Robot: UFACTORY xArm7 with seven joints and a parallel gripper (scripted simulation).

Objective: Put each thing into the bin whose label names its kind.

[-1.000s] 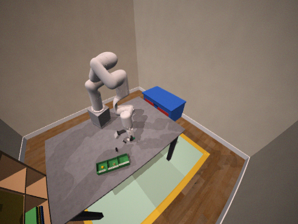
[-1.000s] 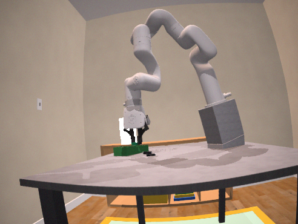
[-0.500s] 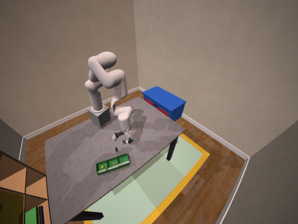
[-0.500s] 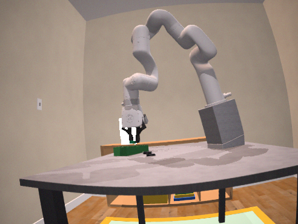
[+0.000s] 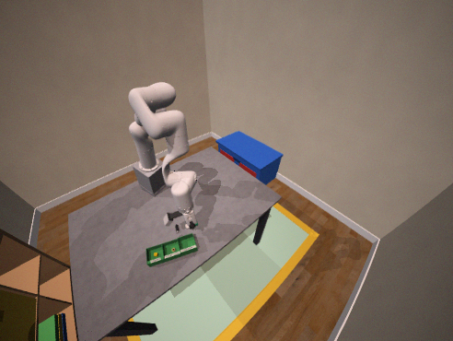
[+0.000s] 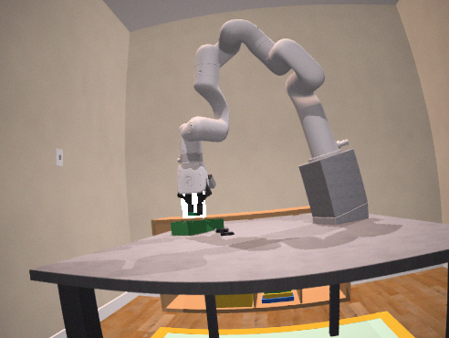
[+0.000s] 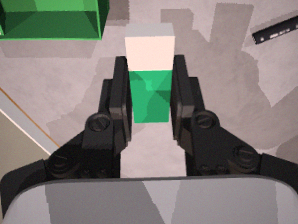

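Now: the yellow nut 14 cm to the right of my hand, 8 cm below it and 5 cm ahead of it. From my hand the other things lie so: black cylinder: 8 cm to the right, 8 cm below, 6 cm behind; eraser-like block: 2 cm below, 1 cm to the right; small black object: 11 cm behind, 8 cm below, 1 cm to the left.
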